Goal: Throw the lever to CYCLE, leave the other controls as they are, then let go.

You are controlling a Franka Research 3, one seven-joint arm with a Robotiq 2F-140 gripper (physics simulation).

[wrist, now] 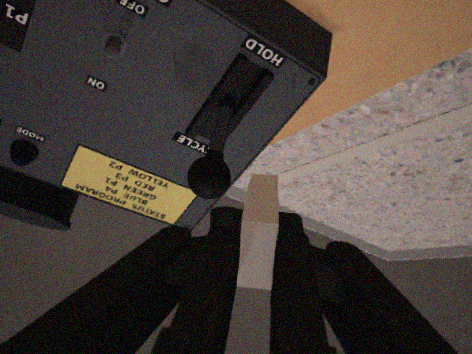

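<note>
The lever's round black knob (208,176) shows in the middle of the wrist view, past the CYCLE label (185,140). Its shaft leans out of the slot toward the CYCLE end and partly covers that label. The HOLD label (264,51) is at the other end of the slot. My gripper (262,199) is shut, with its pale pads together and nothing between them. It shows to the lower right of the knob, with a gap in the picture between them; the depth of that gap is hard to judge.
The dark panel (160,95) also bears a switch hole (115,44) between OFF and ON labels, a MODE label (30,134), a P1 label (15,20) and a yellow status card (130,185). A speckled surface (390,185) and an orange-brown surface (400,40) lie to the right.
</note>
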